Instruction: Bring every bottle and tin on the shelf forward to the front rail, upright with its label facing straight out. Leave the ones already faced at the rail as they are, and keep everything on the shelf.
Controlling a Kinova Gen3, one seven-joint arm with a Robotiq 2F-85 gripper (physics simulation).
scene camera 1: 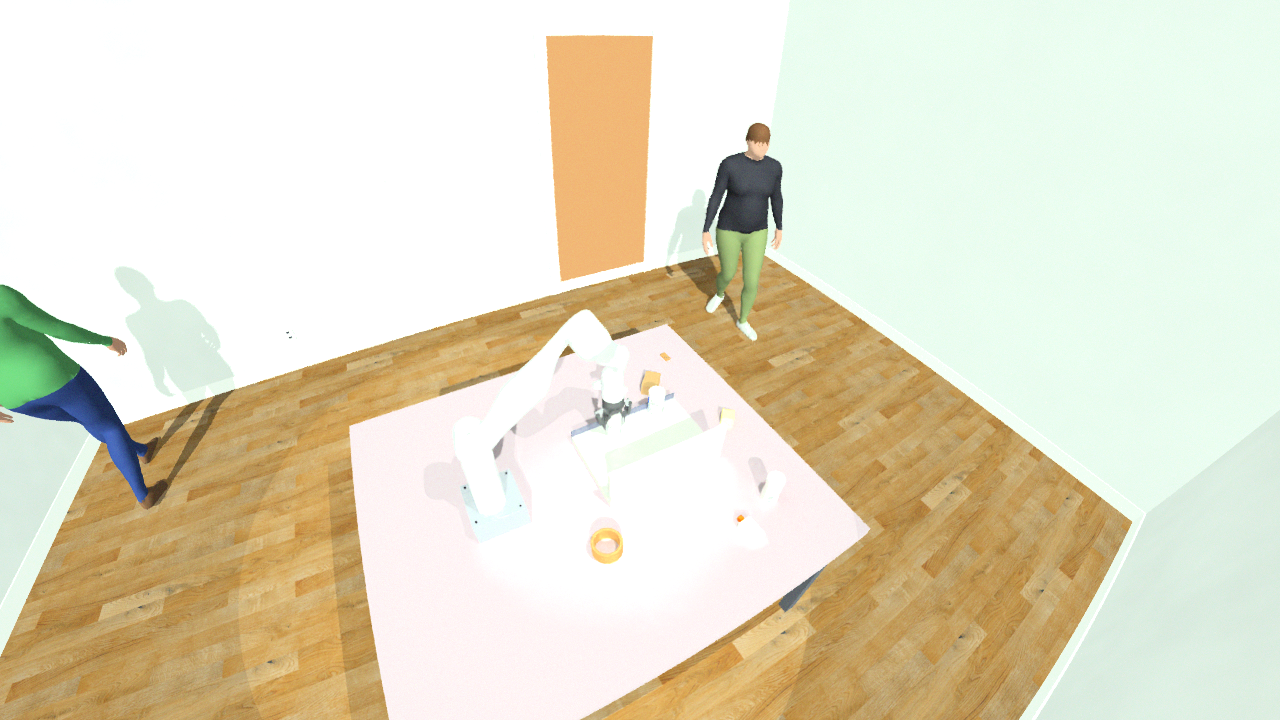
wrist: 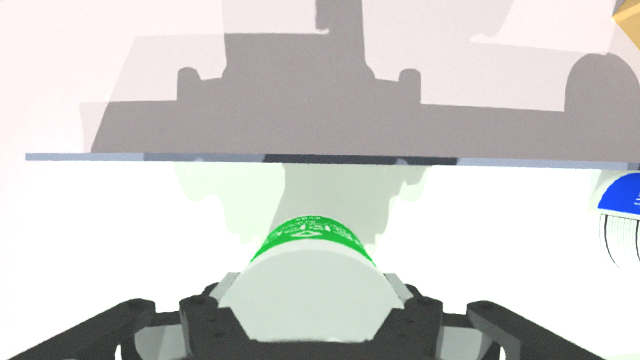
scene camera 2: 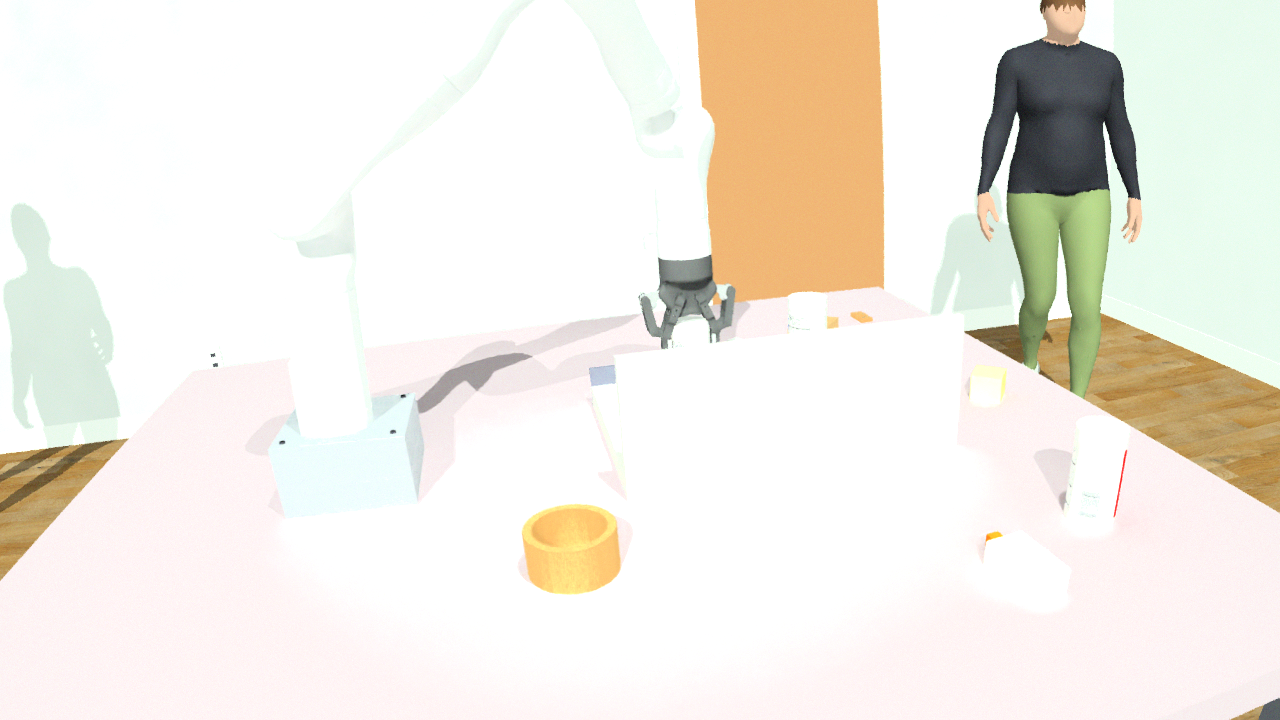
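Where they show: gripper, fingertip midpoint: (scene camera 1: 613, 426); arm's base at its link origin: (scene camera 1: 491, 501) (scene camera 2: 338, 423).
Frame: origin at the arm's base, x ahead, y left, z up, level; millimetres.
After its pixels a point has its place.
My gripper (scene camera 1: 614, 419) @(x 490, y 112, z -17 mm) (scene camera 2: 691, 342) @(x 490, y 112, z -17 mm) (wrist: 311, 295) @(x 490, y 112, z -17 mm) points down over the shelf, shut on a white round container with a green label. This container (scene camera 2: 691, 331) @(x 486, y 87, z 34 mm) (wrist: 312, 257) @(x 490, y 142, z 40 mm) looks upright, and its label faces the grey-blue front rail (scene camera 1: 586, 430) @(x 407, y 169, z -52 mm) (scene camera 2: 602, 375) @(x 366, y 170, z -44 mm) (wrist: 200, 157) @(x 440, y 171, z -31 mm), with a gap between them. Its base is hidden, so I cannot tell whether it touches the shelf (scene camera 1: 657, 440) @(x 612, y 10, z -59 mm) (wrist: 100, 225) @(x 373, y 135, z -59 mm). A white container with a blue label (scene camera 1: 657, 396) @(x 667, y 111, z 50 mm) (scene camera 2: 807, 315) @(x 669, y 107, z 30 mm) (wrist: 622, 197) @(x 655, y 151, z -35 mm) stands close to the rail, at the right edge of the wrist view. The back panel hides much of the shelf in scene camera 2.
An orange ring (scene camera 1: 606, 557) @(x 240, y -308, z -46 mm) (scene camera 2: 572, 570) @(x 258, y -314, z -62 mm), a yellow block (scene camera 1: 727, 414) @(x 912, y -18, z -53 mm) (scene camera 2: 987, 385) @(x 902, y -36, z -65 mm), a white container (scene camera 1: 772, 488) @(x 800, y -386, z -4 mm) (scene camera 2: 1096, 470) @(x 804, y -393, z -20 mm) and a white piece (scene camera 2: 1024, 564) @(x 669, y -457, z -63 mm) lie or stand off the shelf. An orange box (scene camera 1: 650, 382) @(x 738, y 268, z -41 mm) (wrist: 631, 22) @(x 706, y 265, z -80 mm) is beyond the rail. Two people stand beyond the table.
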